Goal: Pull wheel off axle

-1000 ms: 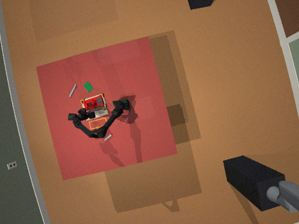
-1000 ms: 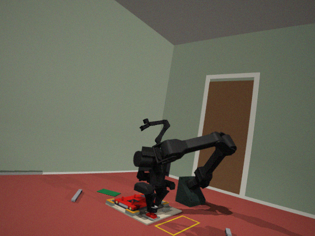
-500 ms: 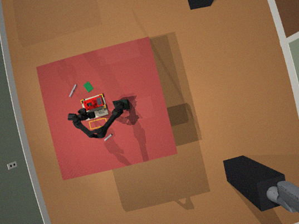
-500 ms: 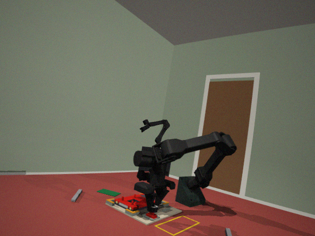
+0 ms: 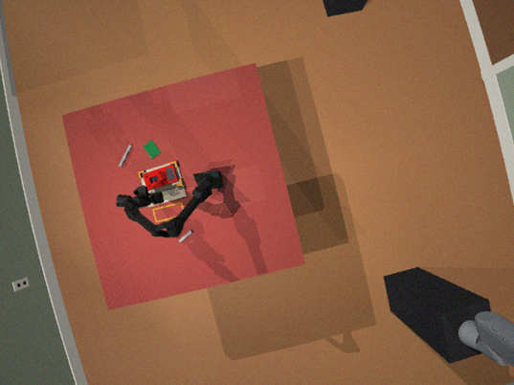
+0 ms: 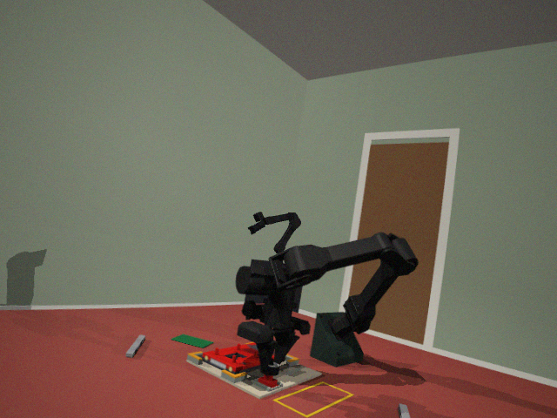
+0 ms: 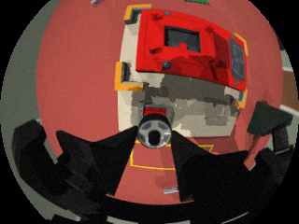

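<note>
The dark grey wheel lies right at my gripper tip. From my gripper tip the other things lie so: pale baseplate: 50 mm behind, 100 mm to the right, 30 mm below; green flat plate: 40 mm behind, 320 mm to the right, 40 mm below.
</note>
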